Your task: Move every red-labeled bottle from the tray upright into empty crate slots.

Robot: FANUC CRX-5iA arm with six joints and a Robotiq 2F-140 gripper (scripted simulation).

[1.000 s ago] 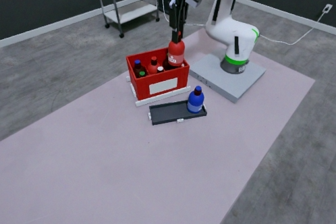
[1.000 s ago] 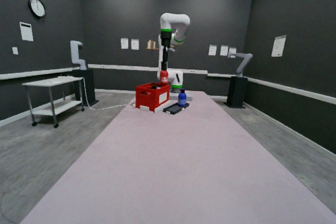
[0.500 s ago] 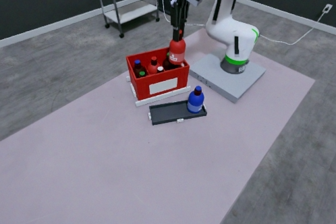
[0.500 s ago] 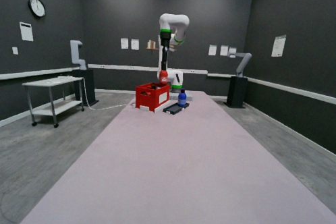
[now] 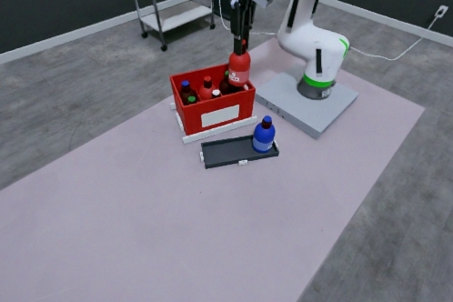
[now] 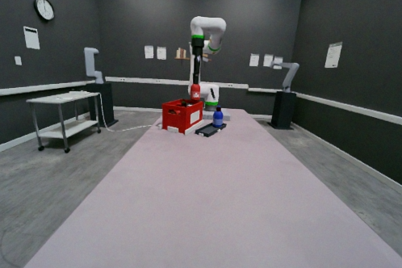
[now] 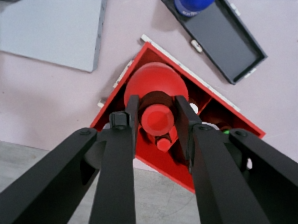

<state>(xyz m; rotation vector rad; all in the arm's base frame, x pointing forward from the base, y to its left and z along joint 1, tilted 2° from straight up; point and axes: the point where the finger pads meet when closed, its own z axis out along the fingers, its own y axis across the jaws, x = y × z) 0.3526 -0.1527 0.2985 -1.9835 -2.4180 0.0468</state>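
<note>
Now: the red bottle 8 cm below my hand. Also, from my hand: blue bottle (26 cm below, 18 cm to the left, 5 cm ahead); then red crate (26 cm below, 8 cm to the right, 6 cm ahead); then dark tray (33 cm below, 13 cm to the left, 12 cm ahead).
</note>
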